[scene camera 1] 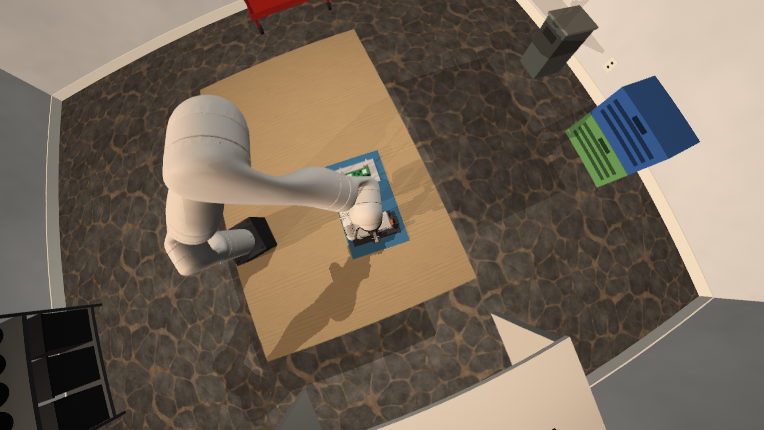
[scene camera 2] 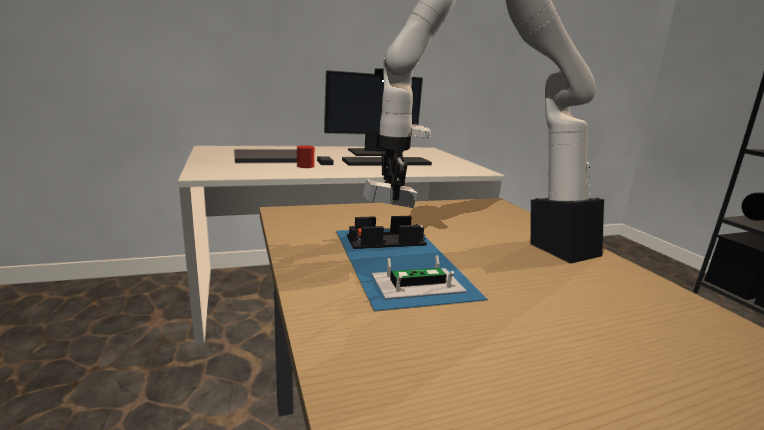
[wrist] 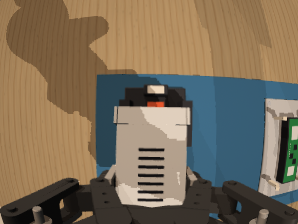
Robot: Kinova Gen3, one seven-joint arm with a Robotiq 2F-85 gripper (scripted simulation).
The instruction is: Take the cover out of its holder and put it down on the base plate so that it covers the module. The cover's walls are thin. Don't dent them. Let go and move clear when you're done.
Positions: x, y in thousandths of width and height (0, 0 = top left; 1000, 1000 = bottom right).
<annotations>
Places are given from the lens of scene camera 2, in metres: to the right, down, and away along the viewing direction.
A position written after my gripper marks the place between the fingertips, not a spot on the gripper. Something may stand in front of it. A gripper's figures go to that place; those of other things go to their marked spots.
my gripper (scene camera 2: 512, 462): 0.02, -0.04, 1.02
light grey cover (scene camera 2: 493, 445): -0.01, -0.06, 0.97
</annotations>
